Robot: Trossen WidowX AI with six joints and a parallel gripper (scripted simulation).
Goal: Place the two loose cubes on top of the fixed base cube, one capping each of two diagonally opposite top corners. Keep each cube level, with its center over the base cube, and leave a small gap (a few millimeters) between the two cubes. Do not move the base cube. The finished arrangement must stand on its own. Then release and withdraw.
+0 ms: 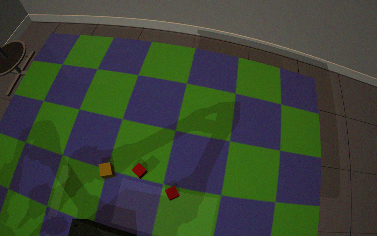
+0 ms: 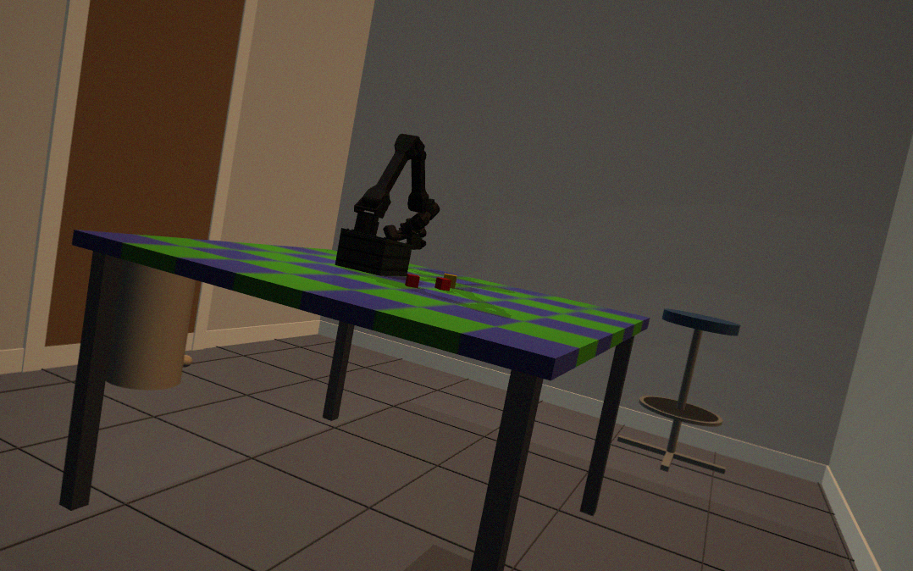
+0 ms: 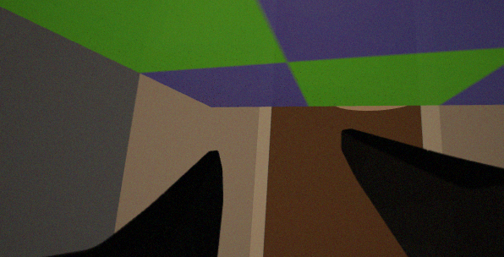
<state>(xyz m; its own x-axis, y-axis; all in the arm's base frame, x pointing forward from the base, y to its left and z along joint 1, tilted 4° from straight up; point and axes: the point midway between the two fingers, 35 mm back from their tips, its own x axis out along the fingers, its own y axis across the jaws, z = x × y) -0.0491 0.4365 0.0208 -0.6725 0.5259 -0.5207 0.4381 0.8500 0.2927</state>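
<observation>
Right now the yellow base cube is 37 cm ahead of my gripper tip, 42 cm to the right of it and 7 cm below it.
</observation>
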